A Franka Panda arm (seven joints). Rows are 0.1 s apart.
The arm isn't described. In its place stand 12 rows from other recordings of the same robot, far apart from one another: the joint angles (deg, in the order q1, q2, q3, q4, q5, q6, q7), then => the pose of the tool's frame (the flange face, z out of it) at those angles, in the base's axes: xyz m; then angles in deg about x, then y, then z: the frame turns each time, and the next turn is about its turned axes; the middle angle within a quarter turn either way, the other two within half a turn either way.
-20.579 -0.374 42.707 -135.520 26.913 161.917 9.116 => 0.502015 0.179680 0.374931 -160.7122 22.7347 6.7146
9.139 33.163 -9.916 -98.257 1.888 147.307 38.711 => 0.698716 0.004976 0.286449 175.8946 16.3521 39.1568
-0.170 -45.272 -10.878 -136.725 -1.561 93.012 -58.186 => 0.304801 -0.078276 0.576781 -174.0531 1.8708 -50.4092
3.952 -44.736 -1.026 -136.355 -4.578 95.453 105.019 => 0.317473 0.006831 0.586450 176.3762 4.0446 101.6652
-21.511 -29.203 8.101 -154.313 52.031 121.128 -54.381 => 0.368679 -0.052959 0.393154 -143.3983 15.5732 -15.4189
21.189 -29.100 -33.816 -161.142 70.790 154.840 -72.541 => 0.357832 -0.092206 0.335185 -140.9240 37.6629 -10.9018
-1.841 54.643 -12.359 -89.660 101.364 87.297 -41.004 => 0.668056 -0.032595 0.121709 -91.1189 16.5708 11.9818
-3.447 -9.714 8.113 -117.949 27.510 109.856 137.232 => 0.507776 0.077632 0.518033 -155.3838 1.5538 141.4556
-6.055 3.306 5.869 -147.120 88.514 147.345 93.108 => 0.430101 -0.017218 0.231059 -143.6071 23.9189 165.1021
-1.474 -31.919 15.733 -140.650 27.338 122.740 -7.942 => 0.390754 0.129202 0.510036 -161.9844 11.4591 -10.5020
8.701 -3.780 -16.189 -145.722 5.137 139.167 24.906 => 0.442158 -0.056752 0.289976 -175.2606 -2.2100 36.3998
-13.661 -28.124 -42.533 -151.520 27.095 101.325 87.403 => 0.233480 -0.249600 0.356841 -129.6513 16.7580 139.9465
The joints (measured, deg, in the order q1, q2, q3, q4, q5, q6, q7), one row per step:
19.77 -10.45 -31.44 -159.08 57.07 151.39 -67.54
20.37 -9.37 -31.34 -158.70 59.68 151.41 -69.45
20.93 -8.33 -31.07 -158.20 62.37 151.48 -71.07
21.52 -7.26 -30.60 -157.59 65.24 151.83 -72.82
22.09 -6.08 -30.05 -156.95 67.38 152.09 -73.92
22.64 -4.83 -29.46 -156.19 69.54 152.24 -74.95
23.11 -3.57 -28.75 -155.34 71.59 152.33 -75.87
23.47 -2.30 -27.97 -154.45 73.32 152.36 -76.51
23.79 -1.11 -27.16 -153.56 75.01 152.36 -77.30
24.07 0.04 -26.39 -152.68 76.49 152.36 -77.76
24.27 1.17 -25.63 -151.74 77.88 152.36 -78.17
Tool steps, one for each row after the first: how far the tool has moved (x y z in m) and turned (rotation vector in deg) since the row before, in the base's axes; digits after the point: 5 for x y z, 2 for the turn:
0.00124 0.00276 -0.00415 0.25 -0.25 0.01
0.00223 0.00330 -0.00315 0.27 -0.31 -0.22
0.00322 0.00402 -0.00249 0.00 -0.55 -0.19
0.00349 0.00475 -0.00293 -0.14 -0.15 0.00
0.00409 0.00513 -0.00286 -0.06 -0.14 0.00
0.00468 0.00568 -0.00258 -0.05 -0.16 0.07
0.00490 0.00581 -0.00257 -0.05 -0.05 0.11
0.00489 0.00615 -0.00233 -0.04 -0.18 0.28
0.00477 0.00592 -0.00230 0.01 -0.06 0.12
0.00508 0.00555 -0.00202 0.02 -0.11 0.07

